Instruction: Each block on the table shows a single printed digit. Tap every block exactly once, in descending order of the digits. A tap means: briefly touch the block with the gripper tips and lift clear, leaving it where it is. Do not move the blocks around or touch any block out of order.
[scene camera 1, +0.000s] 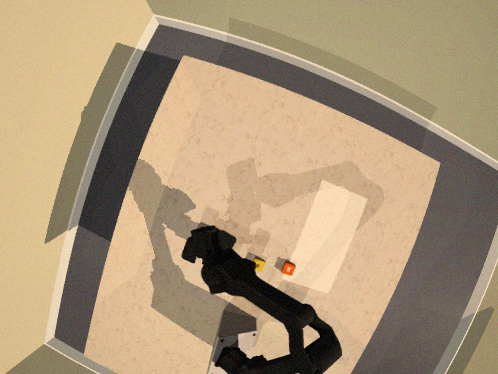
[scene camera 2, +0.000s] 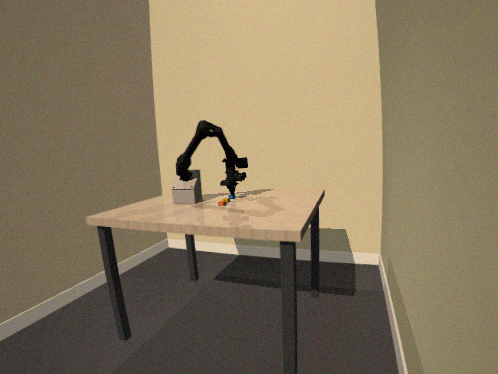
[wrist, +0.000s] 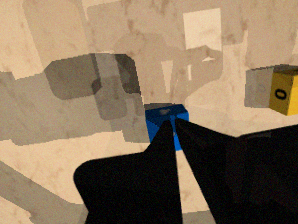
Note:
In view: the gripper (wrist: 172, 125) and a blue block (wrist: 154, 118).

